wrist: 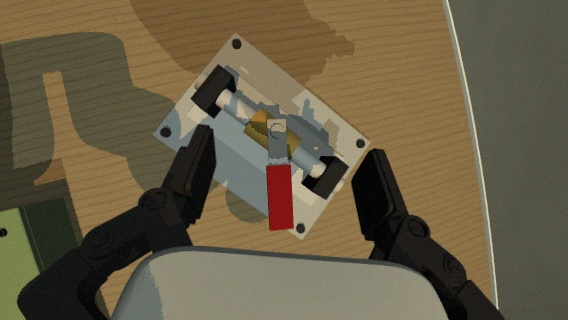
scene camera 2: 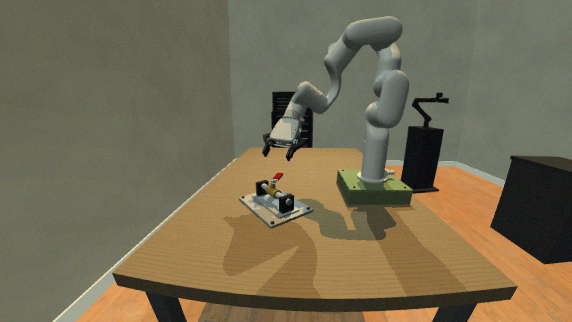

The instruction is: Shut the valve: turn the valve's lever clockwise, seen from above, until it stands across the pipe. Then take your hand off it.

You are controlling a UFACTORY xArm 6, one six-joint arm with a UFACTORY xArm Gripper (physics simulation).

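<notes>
The valve's red-handled lever [scene camera 2: 278, 176] [wrist: 280, 197] stands slantwise to the pipe [scene camera 2: 264, 186] [wrist: 235, 106], roughly halfway between along it and across it. In the wrist view the lever points down from its pivot on the brass valve body [scene camera 2: 273, 191] [wrist: 253, 131]. The pipe runs between two black blocks on a pale plate [scene camera 2: 257, 208] [wrist: 280, 75]. My gripper [scene camera 2: 277, 156] [wrist: 289, 154] is wide open and empty, above the valve and apart from the lever. In the wrist view its fingers show on either side of the lever.
The valve's plate lies on the wooden table [scene camera 2: 200, 260] [wrist: 420, 200]. The arm's green base block [scene camera 2: 375, 196] [wrist: 12, 260] is to the right of the valve in the scene view. A black cabinet [scene camera 2: 535, 210] and a black pedestal [scene camera 2: 422, 157] stand beyond the table.
</notes>
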